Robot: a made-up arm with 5 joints.
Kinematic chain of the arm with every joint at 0, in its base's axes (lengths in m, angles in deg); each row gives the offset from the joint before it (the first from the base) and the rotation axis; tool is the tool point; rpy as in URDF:
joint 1: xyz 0 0 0.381 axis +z
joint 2: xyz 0 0 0 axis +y
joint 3: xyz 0.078 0 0.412 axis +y
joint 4: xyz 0.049 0 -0.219 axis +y
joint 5: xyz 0.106 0 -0.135 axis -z
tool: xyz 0 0 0 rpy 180 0 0
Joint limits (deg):
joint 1: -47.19..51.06
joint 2: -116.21..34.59
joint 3: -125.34..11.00
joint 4: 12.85..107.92
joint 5: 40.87..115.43
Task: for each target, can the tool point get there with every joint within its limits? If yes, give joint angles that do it. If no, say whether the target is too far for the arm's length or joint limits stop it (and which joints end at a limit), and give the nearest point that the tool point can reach.
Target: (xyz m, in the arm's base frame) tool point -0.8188 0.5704 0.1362
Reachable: no: too far | nearest point -0.6493 0.4523 0.3397 | short by 0.290 m
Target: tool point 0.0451 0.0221 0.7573
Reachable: yes | joints 26.12 -54.45 -59.75 83.21 51.46
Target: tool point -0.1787 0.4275 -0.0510
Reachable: no: joint limits stop it (at a limit: joint 1, joint 3, joint 4) | nearest point -0.0875 0.0944 0.2532 | short by 0.460 m
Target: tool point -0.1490 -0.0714 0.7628
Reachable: yes | joints 25.62 -84.70 -63.13 77.40 78.43
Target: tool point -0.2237 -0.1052 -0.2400
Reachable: no: joint limits stop it (at a limit: joint 2, joint 3, joint 4) | nearest point -0.0960 -0.0452 0.2339 | short by 0.494 m
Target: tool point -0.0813 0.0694 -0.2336
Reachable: no: joint limits stop it (at a limit: joint 2, joint 3, joint 4) | nearest point -0.0807 0.0689 0.2339 | short by 0.467 m
